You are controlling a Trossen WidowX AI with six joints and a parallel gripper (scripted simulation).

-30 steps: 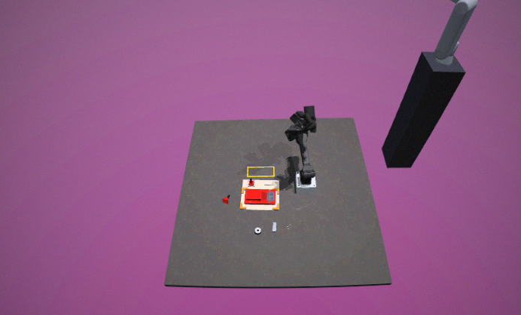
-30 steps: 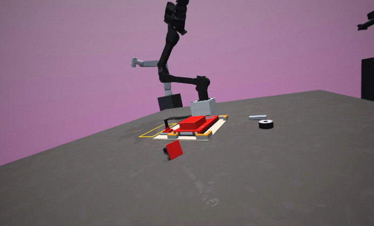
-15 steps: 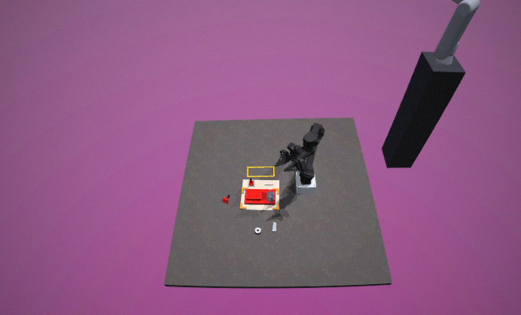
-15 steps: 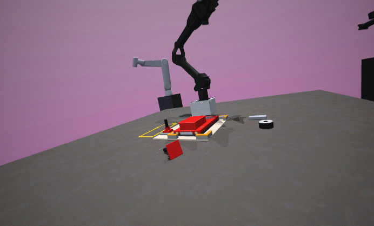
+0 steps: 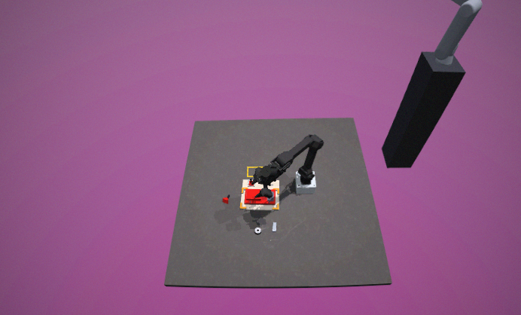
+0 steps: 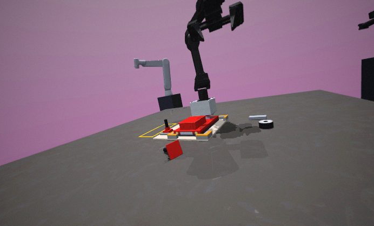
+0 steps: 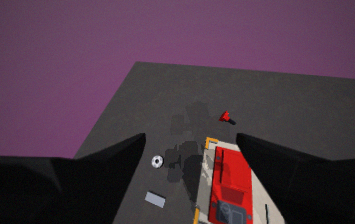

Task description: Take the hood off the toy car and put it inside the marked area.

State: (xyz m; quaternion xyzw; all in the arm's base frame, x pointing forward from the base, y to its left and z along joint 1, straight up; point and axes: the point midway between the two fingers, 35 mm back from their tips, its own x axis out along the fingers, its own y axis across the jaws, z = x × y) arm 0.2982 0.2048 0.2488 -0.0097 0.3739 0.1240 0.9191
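The red hood is 20 mm ahead of my gripper tip, 130 mm to the right of it and 270 mm below it. Round my gripper tip: black wheel 10 mm behind, 110 mm to the left, 300 mm below; then grey engine block 20 mm ahead, 130 mm to the right, 290 mm below.
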